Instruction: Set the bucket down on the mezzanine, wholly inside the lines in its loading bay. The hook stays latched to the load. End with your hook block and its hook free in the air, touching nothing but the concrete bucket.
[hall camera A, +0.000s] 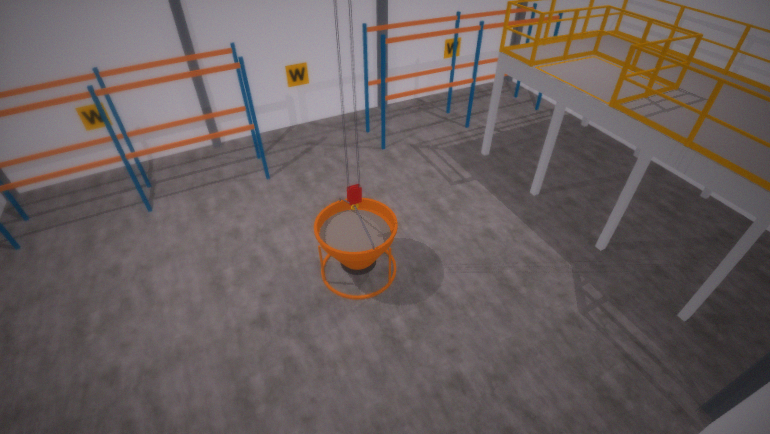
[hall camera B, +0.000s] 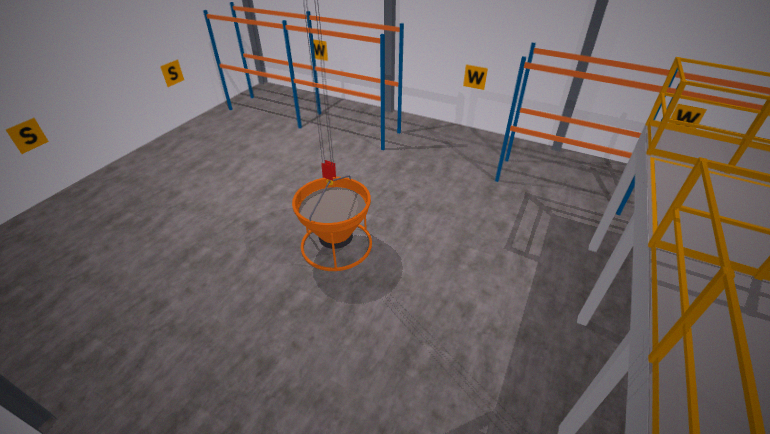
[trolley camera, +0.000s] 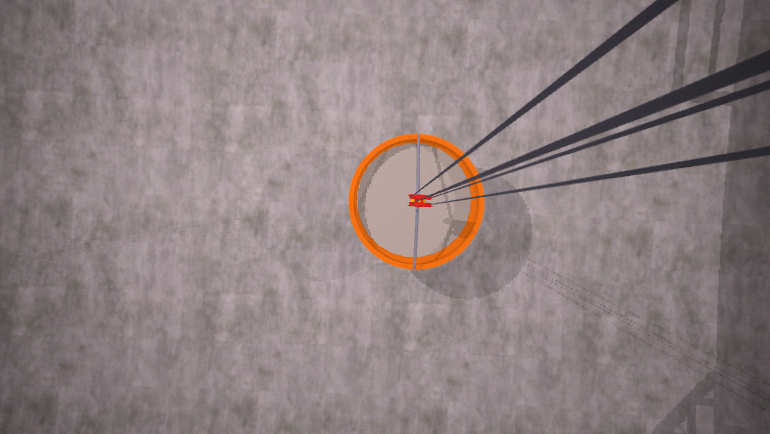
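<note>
The orange concrete bucket (hall camera A: 358, 259) (hall camera B: 334, 231) (trolley camera: 352, 201) is upright, filled with grey concrete. It looks to hang above the floor beside its round shadow; the height is hard to tell. My hook (hall camera A: 354, 207) (hall camera B: 330, 182) (trolley camera: 418, 200) is latched to its bail, under the red hook block (hall camera A: 354, 194) (hall camera B: 328, 169). The ropes run up from the block. The mezzanine (hall camera A: 593, 109) (hall camera B: 640, 269) stands to the right on white posts, its deck well above the bucket. The loading bay (hall camera A: 585, 70) shows at its far end, with yellow lines, partly behind railings.
Yellow railings (hall camera A: 705, 113) (hall camera B: 684, 301) edge the mezzanine and the bay, with an opening in hall camera A on the side facing the bucket. Blue and orange racks stand along the W wall: one rack (hall camera A: 382, 91) (hall camera B: 382, 91) and another rack (hall camera A: 119, 148) (hall camera B: 516, 107).
</note>
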